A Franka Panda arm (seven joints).
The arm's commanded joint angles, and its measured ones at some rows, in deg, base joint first. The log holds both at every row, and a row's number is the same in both.
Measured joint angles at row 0:
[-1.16 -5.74 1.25 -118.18 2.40 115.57 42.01]
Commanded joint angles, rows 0 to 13:
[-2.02 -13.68 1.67 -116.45 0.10 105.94 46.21]
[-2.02 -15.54 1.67 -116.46 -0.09 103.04 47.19]
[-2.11 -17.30 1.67 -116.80 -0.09 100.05 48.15]
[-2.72 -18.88 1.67 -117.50 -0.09 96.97 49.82]
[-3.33 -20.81 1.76 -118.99 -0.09 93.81 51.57]
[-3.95 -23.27 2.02 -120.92 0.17 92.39 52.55]
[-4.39 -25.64 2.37 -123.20 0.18 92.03 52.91]
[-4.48 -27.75 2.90 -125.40 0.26 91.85 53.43]
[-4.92 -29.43 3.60 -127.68 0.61 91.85 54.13]
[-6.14 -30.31 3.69 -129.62 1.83 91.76 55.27]
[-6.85 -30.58 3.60 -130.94 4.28 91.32 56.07]
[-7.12 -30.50 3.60 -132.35 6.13 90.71 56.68]
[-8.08 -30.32 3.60 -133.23 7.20 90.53 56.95]
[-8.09 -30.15 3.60 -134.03 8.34 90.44 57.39]
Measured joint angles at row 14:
[-5.67 -29.64 2.58 -130.61 4.67 91.15 55.69]
